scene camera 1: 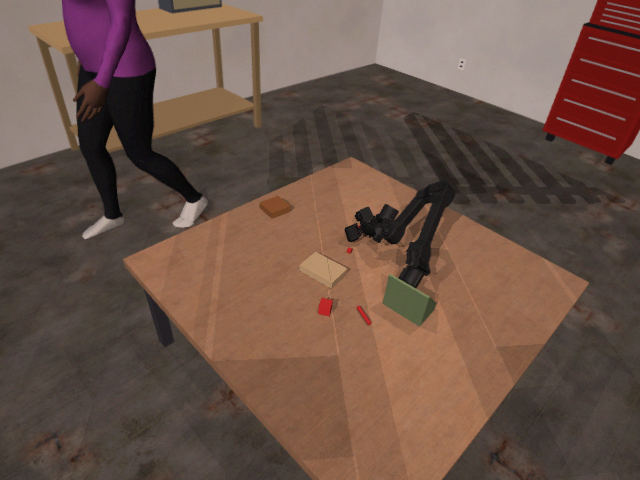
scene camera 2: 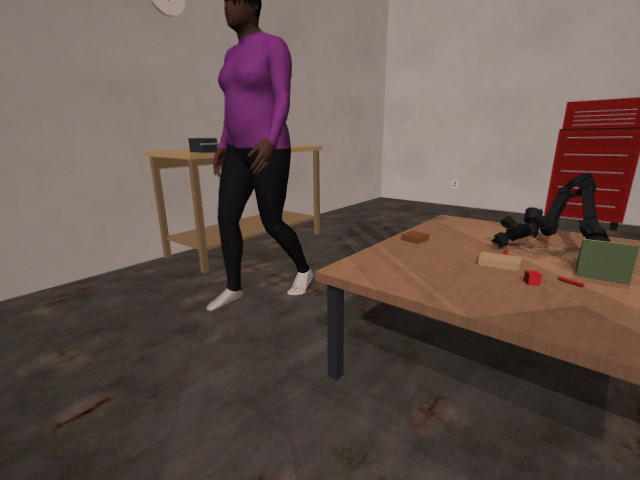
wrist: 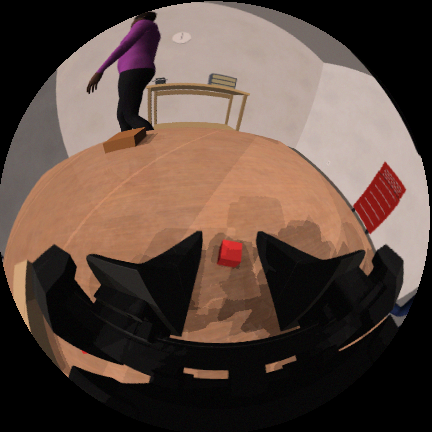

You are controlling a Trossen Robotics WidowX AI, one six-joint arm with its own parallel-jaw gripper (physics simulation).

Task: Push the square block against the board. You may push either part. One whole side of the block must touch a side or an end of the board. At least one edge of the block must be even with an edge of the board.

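Places are measured from the arm's base along level axes (x left, y back, z up), in millimetres.
Where they show: gripper, fingertip midpoint: [scene camera 1: 357,225] [scene camera 2: 494,239] [wrist: 229,236]; arm's base, origin of the base link: [scene camera 1: 407,284] [scene camera 2: 595,252].
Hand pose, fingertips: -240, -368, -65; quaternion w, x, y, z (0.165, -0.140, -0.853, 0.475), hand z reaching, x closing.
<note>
Each offset is from my fingertips to the top centre of the thing, as dx, dy, dz.
A brown, flat, squarish block {+141, -354, +13} [scene camera 1: 275,206] [scene camera 2: 415,236] [wrist: 125,140] lies toward the table's far left edge. A tan rectangular board {+318, +61, +13} [scene camera 1: 321,267] [scene camera 2: 498,261] lies nearer the middle, well apart from it; its edge also shows at the far left of the wrist view [wrist: 21,295]. My gripper [scene camera 1: 358,224] [scene camera 2: 504,231] [wrist: 229,236] is partly open and empty, low over the table, behind the board and to the right of the brown block. A small red cube {+3, +11, -1} [wrist: 230,254] shows in the gap between the fingers in the wrist view; the fingers do not hold it.
Another tiny red piece {+152, +66, -1} [scene camera 1: 349,250] [scene camera 2: 506,252] lies between gripper and board. A red block {+465, +186, +23} [scene camera 1: 325,306] [scene camera 2: 532,277], a red rod {+397, +302, -3} [scene camera 1: 363,315] [scene camera 2: 570,281] and a green wedge [scene camera 1: 408,300] [scene camera 2: 606,261] are nearer the front. A person [scene camera 1: 116,103] [scene camera 2: 255,103] [wrist: 136,65] is beyond the table.
</note>
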